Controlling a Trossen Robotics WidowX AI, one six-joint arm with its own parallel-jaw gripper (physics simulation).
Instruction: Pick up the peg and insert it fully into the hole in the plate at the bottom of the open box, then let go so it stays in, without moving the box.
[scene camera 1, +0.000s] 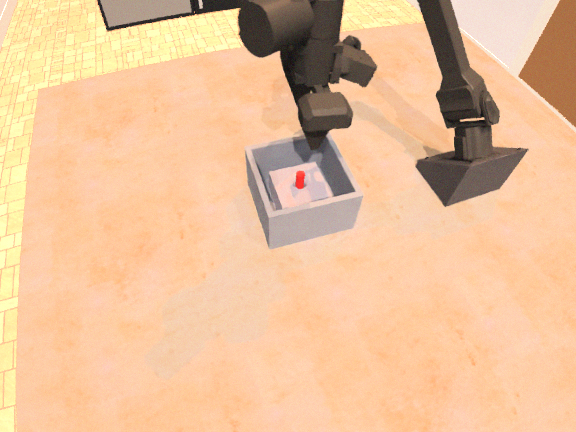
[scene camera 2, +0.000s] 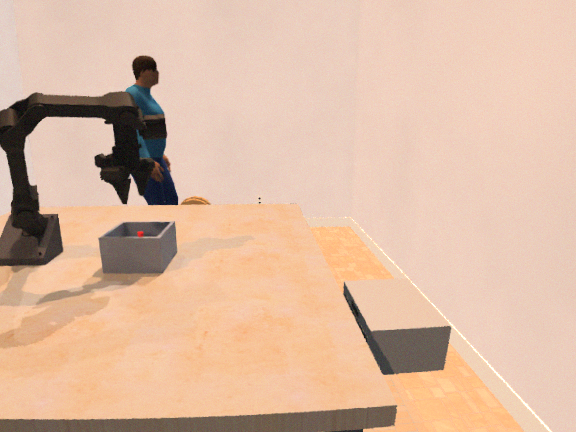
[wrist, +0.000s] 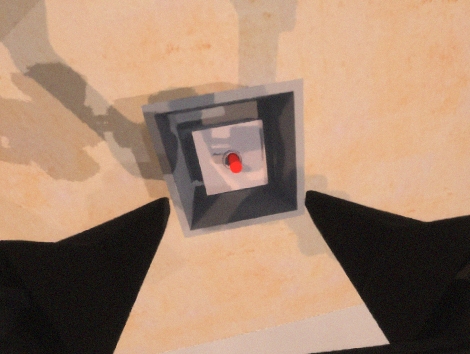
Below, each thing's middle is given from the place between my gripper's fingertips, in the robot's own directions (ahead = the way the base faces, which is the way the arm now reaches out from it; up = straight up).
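Scene:
The grey box (scene camera 1: 291, 225) is 10 mm ahead of my hand and 10 mm to the left of it, and it's 130 mm below that hand.

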